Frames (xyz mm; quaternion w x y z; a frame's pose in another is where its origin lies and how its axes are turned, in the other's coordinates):
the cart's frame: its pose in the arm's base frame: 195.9 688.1 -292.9 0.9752 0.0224 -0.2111 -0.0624
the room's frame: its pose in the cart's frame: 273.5 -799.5 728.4 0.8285 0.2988 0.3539 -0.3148
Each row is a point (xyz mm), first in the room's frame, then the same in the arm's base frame.
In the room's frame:
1: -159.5 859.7 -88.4
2: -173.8 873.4 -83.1
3: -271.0 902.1 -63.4
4: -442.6 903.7 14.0
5: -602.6 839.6 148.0
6: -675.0 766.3 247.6
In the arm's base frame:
1: 454.6 418.3 958.0
2: 452.1 426.5 976.6
3: 394.5 461.7 1054.7
4: 264.2 465.5 1190.5
5: 104.8 387.3 1317.5
6: 6.8 298.9 1373.4

